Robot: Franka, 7 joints.
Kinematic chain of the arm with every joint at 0, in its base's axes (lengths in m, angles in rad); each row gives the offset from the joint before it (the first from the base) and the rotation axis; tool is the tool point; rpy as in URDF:
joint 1: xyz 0 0 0.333 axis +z
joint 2: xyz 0 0 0 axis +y
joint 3: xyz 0 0 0.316 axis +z
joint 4: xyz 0.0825 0 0 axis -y
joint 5: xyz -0.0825 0 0.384 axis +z
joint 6: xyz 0 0 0 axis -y
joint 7: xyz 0.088 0 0 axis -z
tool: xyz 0 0 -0.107 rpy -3.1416 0 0
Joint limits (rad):
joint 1: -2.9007..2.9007
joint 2: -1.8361..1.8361
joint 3: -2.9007..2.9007
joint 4: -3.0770..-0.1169
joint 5: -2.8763..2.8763
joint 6: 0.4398..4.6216
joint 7: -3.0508..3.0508
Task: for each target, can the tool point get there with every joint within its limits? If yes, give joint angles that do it. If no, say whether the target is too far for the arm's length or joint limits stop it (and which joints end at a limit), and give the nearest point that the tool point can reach.
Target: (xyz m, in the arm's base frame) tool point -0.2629 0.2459 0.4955
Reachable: yes | joints 1.2834 -0.6145 1.3174 -2.5907 -1.6885 0.8882 1.7399
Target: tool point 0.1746 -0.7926 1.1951
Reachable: no: too far | nearest point 0.1265 -0.5743 0.9576 | short by 0.326 m
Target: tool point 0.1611 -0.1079 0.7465
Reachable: yes | joints -0.1257 -1.1980 -0.0026 -2.6200 -2.2693 1.5138 0.4401
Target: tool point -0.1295 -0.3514 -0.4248
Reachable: no: joint limits stop it (at a limit: joint 2) | nearest point -0.1258 -0.3413 -0.3546 | short by 0.071 m
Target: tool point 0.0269 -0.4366 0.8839
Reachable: yes | joints 1.0077 -0.1657 -1.9778 -0.8866 1.7314 4.0652 2.4668
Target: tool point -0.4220 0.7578 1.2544
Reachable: no: too far | nearest point -0.2861 0.5137 0.9577 | short by 0.408 m
